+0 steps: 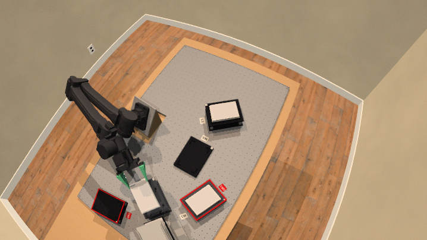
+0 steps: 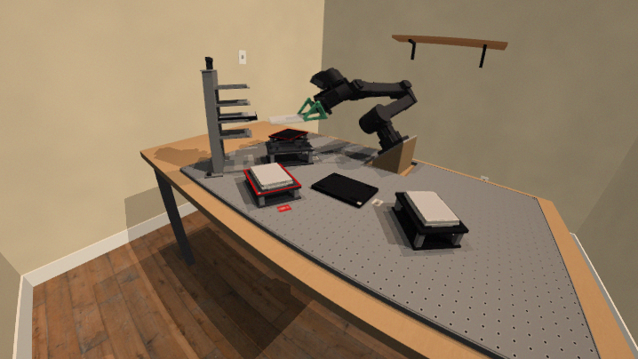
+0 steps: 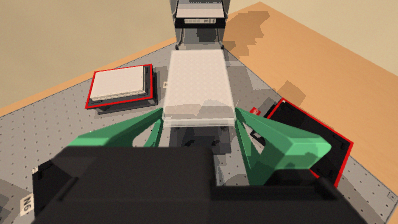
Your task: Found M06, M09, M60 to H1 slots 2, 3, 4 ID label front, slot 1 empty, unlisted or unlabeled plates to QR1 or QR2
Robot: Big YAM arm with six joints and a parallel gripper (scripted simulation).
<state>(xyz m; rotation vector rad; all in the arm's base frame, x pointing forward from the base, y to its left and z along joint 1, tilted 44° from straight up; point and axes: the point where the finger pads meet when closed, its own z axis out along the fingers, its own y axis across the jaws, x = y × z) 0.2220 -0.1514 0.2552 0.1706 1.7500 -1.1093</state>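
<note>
Now: hand 4 cm short of the grey regrip nest, 3 cm to the left of it and 11 cm above it. The rest, counted from my hand: H1 deck label: 20 cm ahead, 2 cm to the right, 17 cm below; then dark plate: 18 cm ahead, 13 cm to the right, 1 cm above; then red-edged quarantine nest: 13 cm behind, 19 cm to the right, 13 cm below.
</note>
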